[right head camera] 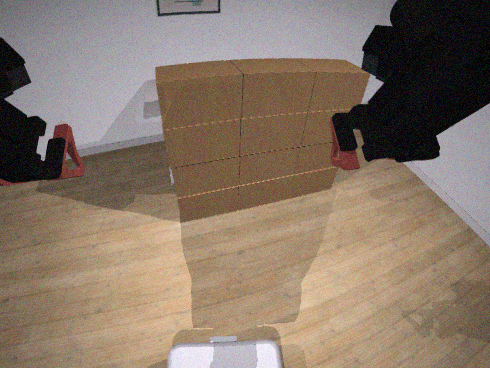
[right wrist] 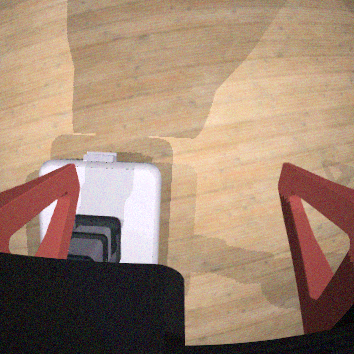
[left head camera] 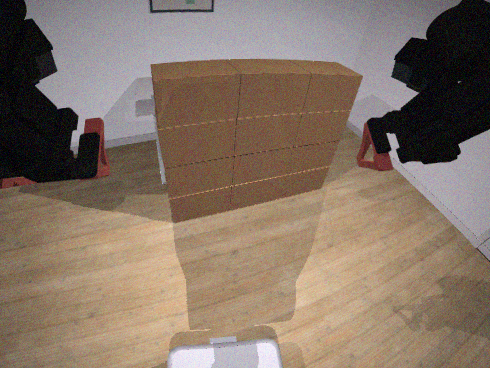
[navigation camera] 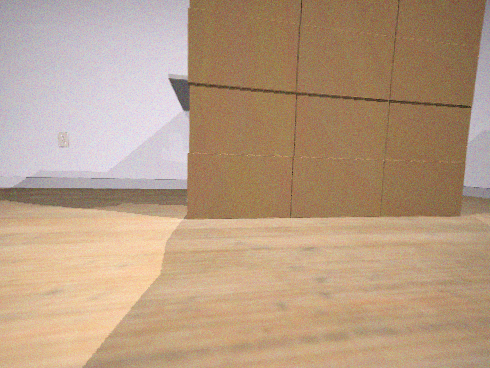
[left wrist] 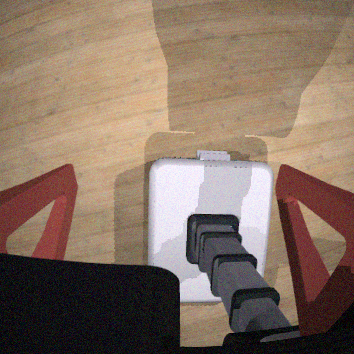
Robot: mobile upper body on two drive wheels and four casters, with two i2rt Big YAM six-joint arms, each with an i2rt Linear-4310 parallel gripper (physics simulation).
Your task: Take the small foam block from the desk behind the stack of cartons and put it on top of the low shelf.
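Places are measured from the left arm's base along level axes (x ahead, y left, z up), in centimetres.
Pixels of known places: left gripper, between the fingertips: [right head camera: 55, 174] [left head camera: 75, 173] [left wrist: 175, 175]; right gripper, between the fingertips: [right head camera: 360, 158] [right wrist: 178, 174] [left head camera: 382, 159].
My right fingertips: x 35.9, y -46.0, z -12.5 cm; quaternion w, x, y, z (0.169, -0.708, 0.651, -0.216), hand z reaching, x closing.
Note:
Behind a point stands the place of what it marks.
The stack of cartons [left head camera: 200, 102] {x 129.7, y -15.1, z -47.5 cm} [right head camera: 202, 102] {x 129.5, y -14.6, z -46.9 cm} [navigation camera: 240, 120] {x 129.1, y -12.8, z -99.9 cm} stands on the floor ahead as a wide brown wall, near the wall. In the navigation camera, a grey edge of what looks like the desk [navigation camera: 181, 90] {x 180.5, y 30.3, z -71.5 cm} sticks out past the stack's left side. A thin white upright, perhaps a desk leg, shows beside the stack in the left head camera. The rest of the desk is hidden. The foam block and the low shelf do not show. My left gripper [left head camera: 60, 178] {x 34.5, y -0.8, z -13.4 cm} [left wrist: 175, 175] {x 34.5, y -0.8, z -13.4 cm} and my right gripper [right wrist: 178, 174] {x 35.9, y -46.0, z -12.6 cm} are open and empty, raised on either side.
My white base [left head camera: 195, 356] {x 26.6, y -9.3, z -115.0 cm} [right head camera: 195, 356] {x 25.6, y -9.6, z -115.0 cm} [left wrist: 175, 195] {x 17.6, y -7.0, z -115.0 cm} [right wrist: 145, 200] {x 17.6, y -42.8, z -115.0 cm} is below. A framed picture [left head camera: 172, 6] {x 244.2, y 12.3, z -8.0 cm} [right head camera: 177, 7] {x 243.9, y 13.7, z -6.6 cm} hangs on the back wall. A wall outlet [navigation camera: 63, 139] {x 214.1, y 140.0, z -101.0 cm} is left of the cartons. Another wall runs along the right in both head cameras.

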